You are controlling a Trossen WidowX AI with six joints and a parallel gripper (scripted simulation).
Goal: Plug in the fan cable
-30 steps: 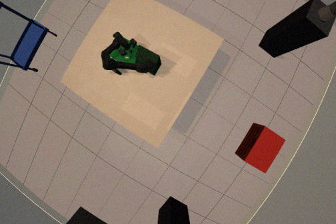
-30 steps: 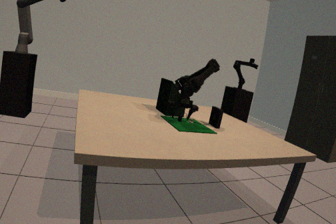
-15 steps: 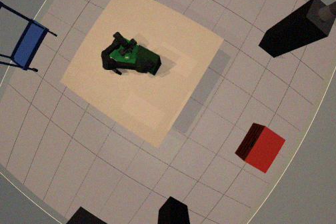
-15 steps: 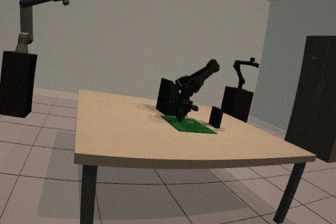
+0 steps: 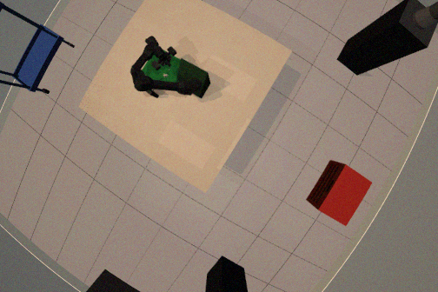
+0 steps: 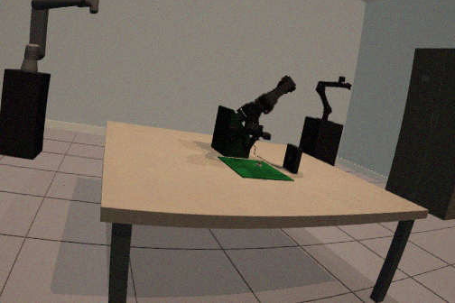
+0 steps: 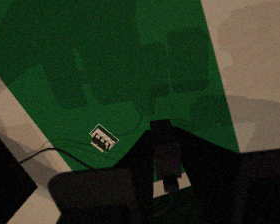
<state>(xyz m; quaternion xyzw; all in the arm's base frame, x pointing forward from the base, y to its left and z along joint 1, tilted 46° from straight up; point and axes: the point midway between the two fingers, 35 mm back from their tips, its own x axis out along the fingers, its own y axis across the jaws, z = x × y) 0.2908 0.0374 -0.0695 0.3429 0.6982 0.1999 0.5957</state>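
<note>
The green board is 40 mm ahead of my gripper tip, 40 mm to the left of it and 80 mm below it. Also, from my gripper tip: black fan: 240 mm to the left; then dark fan plug: 10 mm behind, 10 mm above.
</note>
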